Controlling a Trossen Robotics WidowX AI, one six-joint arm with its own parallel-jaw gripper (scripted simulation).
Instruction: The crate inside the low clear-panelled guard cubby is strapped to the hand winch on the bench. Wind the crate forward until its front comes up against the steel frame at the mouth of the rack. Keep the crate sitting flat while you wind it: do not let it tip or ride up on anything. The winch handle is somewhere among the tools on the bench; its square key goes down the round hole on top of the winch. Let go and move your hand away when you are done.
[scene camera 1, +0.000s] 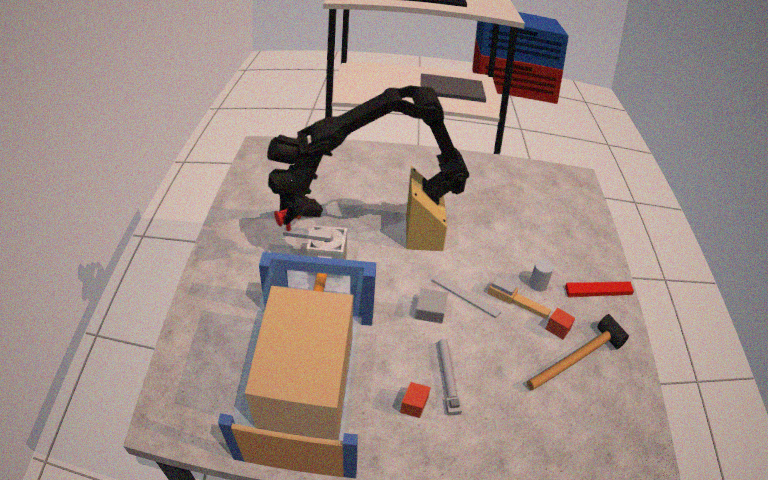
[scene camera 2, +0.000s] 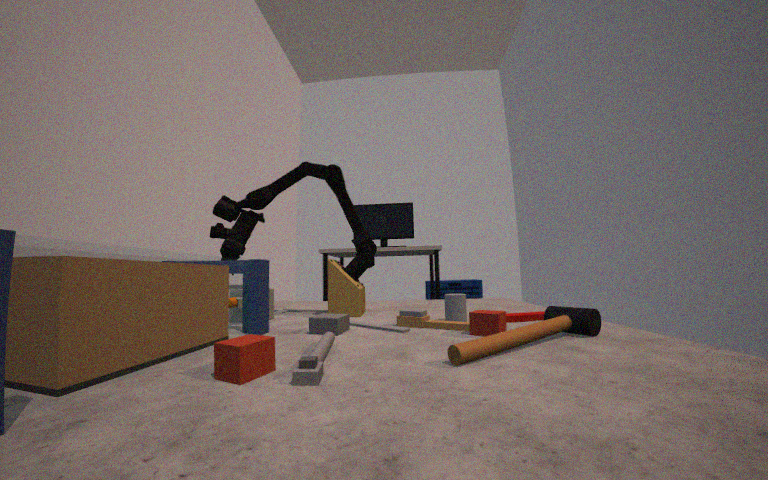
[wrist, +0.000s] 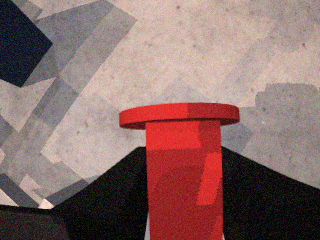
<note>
In view: the gripper (scene camera 1: 283, 221), a red knob (wrist: 185, 178), a grey block (scene camera 1: 431, 306), a red bar (scene camera 1: 573, 289), a mallet (scene camera 2: 586, 321), a red block (scene camera 2: 239, 360) and a red block (scene camera 2: 482, 322).
The mallet shows as well in scene camera 1 (scene camera 1: 611, 330). The gripper also shows in the wrist view (wrist: 177, 156). The wrist view misses the grey block: it is out of frame. The wrist view misses the red bar: it is out of frame.
</note>
